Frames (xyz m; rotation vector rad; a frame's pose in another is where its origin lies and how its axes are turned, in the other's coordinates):
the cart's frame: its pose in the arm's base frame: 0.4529 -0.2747 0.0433 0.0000 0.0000 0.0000
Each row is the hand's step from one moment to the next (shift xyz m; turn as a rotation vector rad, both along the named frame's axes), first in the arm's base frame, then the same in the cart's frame.
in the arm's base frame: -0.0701 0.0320 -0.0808 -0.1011 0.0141 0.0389
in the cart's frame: -0.0701 0.0320 -0.0808 -0.1011 0.0141 0.0389
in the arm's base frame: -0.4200 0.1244 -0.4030 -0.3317 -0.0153 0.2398
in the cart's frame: -0.4200 0.1244 -0.4030 -0.3317 -0.0153 0.2398
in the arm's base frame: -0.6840 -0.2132 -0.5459 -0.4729 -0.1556 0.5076
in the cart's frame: -0.6840 -0.2132 -0.5459 -0.4729 -0.1556 0.5076
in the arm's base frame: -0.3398 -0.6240 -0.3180 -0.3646 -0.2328 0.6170
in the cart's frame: -0.3398 -0.6240 -0.3180 -0.3646 -0.2328 0.6170
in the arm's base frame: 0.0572 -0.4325 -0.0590 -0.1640 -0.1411 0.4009
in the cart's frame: 0.0572 -0.4325 -0.0590 -0.1640 -0.1411 0.4009
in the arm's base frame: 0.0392 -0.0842 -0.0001 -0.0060 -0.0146 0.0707
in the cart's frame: 0.0392 -0.0842 -0.0001 -0.0060 -0.0146 0.0707
